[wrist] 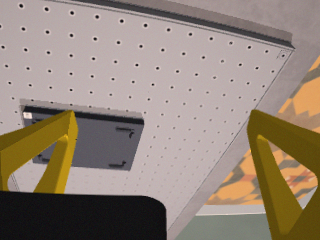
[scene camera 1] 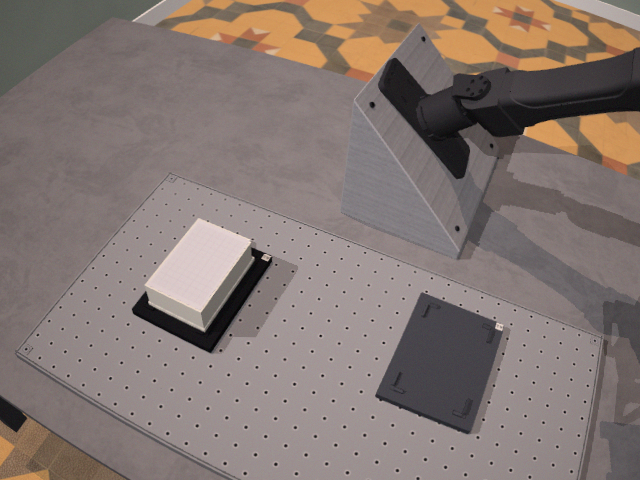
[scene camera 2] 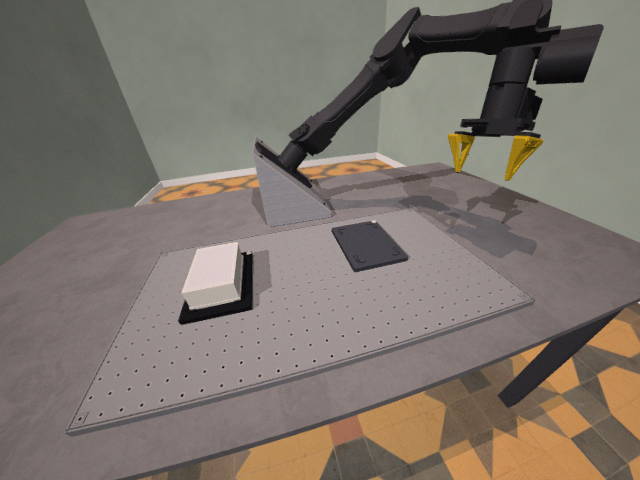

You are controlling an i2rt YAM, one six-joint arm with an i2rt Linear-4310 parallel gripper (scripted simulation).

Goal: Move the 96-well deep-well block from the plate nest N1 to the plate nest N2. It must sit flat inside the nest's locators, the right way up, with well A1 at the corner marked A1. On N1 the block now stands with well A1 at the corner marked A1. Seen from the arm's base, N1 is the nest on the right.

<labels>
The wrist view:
my gripper: 162,119
nest N2: 98,145
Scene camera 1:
white 96-well deep-well block: 196,279
black plate nest N1: 240,294
nest N2: 444,360
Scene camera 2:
my gripper: 480,175
white 96-well deep-well block: 215,277
black plate nest N1: 220,310
nest N2: 374,245
</labels>
